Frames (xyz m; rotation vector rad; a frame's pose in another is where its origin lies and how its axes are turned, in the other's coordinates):
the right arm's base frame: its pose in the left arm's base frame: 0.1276 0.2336 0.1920 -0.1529 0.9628 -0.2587
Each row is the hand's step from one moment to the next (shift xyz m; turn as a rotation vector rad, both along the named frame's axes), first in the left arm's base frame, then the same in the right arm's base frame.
Working: the left arm's base frame: its pose in the right arm's base frame: 0.1487 -0.1964 -0.2169 0.1529 -0.9628 0.2587

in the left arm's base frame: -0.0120 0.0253 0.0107 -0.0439 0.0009 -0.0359
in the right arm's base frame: -0.0222 0.0199 -0.0035 0.0042 0.0030 -0.0565
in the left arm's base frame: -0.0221 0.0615 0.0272 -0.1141 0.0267 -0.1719
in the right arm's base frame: -0.0510 0.0490 -0.0021 0.0661 0.0502 -0.1908
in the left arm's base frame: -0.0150 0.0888 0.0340 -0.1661 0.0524 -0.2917
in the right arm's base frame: -0.0603 0.0746 0.0080 0.1251 0.0962 -0.3009
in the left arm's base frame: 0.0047 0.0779 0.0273 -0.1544 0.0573 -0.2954
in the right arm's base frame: -0.0412 0.0688 0.0204 0.1330 0.1035 -0.2932
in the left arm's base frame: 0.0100 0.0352 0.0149 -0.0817 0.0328 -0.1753
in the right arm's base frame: -0.0163 0.0316 0.0171 0.0846 0.0618 -0.1658
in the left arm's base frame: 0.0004 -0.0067 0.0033 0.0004 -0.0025 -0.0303
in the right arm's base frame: -0.0005 -0.0072 0.0021 0.0249 0.0050 -0.0168
